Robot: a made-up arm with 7 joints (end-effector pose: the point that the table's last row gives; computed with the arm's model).
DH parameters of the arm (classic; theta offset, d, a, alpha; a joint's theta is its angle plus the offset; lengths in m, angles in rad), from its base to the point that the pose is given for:
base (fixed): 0 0.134 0 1.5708
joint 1: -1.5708 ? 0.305 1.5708
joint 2: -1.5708 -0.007 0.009 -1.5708
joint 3: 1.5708 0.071 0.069 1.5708
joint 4: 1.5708 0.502 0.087 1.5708
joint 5: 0 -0.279 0.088 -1.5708
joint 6: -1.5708 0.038 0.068 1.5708
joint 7: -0.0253 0 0.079 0
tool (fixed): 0.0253 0.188 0 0
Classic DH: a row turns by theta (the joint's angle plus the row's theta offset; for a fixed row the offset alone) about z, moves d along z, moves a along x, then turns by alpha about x.
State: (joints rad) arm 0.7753 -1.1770 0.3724 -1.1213 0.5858 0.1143 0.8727
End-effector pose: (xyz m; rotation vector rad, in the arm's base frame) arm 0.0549 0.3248 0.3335 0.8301 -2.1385 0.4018
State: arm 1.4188 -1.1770 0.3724 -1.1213 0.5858 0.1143 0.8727
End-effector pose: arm -0.0757 0.3248 0.3265 0.7664 -2.7219 0.7469
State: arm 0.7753 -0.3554 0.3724 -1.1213 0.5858 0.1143 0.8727
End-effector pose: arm 0.3327 0.5082 0.0501 -0.1168 -1.9822 0.6660
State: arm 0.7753 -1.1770 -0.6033 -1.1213 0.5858 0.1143 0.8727
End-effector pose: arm -0.2472 0.2937 -0.0674 0.8745 -2.6751 1.3738
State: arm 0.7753 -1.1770 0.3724 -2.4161 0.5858 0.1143 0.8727
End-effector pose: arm 0.2131 0.3116 0.4012 -0.3838 -2.7663 -0.5297
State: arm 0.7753 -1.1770 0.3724 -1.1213 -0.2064 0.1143 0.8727
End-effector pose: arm 0.0849 0.3697 0.4172 0.4350 -1.5298 0.0382
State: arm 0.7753 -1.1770 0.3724 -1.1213 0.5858 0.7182 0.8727
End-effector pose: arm 0.1305 0.3066 0.4411 0.9149 -1.7044 0.9977
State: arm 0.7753 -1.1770 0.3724 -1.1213 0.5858 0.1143 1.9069
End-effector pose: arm 0.0257 0.3912 0.3045 -0.3576 -2.4180 0.9000
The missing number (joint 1, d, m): 0.039
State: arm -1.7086 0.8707 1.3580 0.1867 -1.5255 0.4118 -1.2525
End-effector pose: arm -0.5733 0.0054 -0.3221 2.9394 0.5509 -0.0507
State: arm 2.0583 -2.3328 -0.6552 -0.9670 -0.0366 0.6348 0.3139
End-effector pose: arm -0.0714 -0.2800 -0.1657 -1.0927 1.4516 -1.9457
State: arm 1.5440 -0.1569 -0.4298 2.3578 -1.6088 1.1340 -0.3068
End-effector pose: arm 0.2171 0.3071 0.0170 -2.4479 0.9400 -0.6881
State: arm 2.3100 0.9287 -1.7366 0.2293 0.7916 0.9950 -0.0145
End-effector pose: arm 0.6535 -0.2524 -0.0663 -0.8897 0.2130 -0.3600
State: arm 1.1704 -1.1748 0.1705 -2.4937 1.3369 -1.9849 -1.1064
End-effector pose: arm 0.2210 0.3823 0.7332 -0.6797 -0.0007 -0.9349
